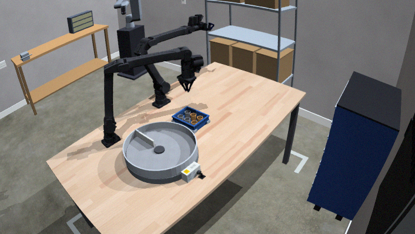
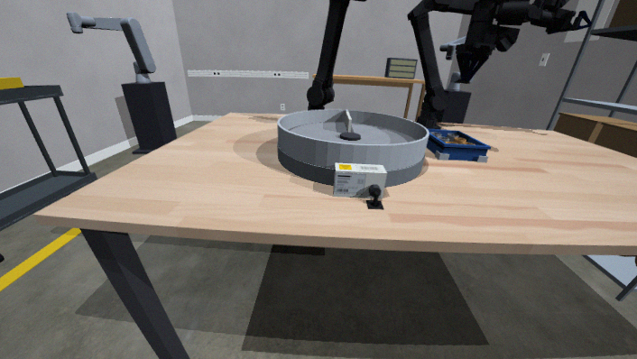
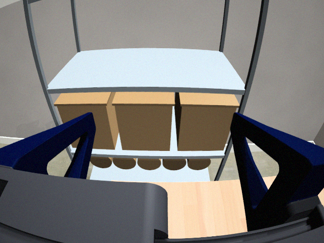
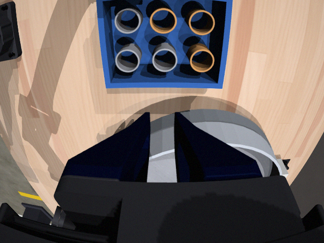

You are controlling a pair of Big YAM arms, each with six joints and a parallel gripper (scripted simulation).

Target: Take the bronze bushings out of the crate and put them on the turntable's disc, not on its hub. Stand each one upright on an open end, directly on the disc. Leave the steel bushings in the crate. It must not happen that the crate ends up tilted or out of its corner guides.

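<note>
Now: the blue crate 210 mm below my right hand and 10 mm to the left of it. From my right hand the other things lie so: turntable disc (360 mm to the right, 180 mm below, 60 mm ahead).
</note>
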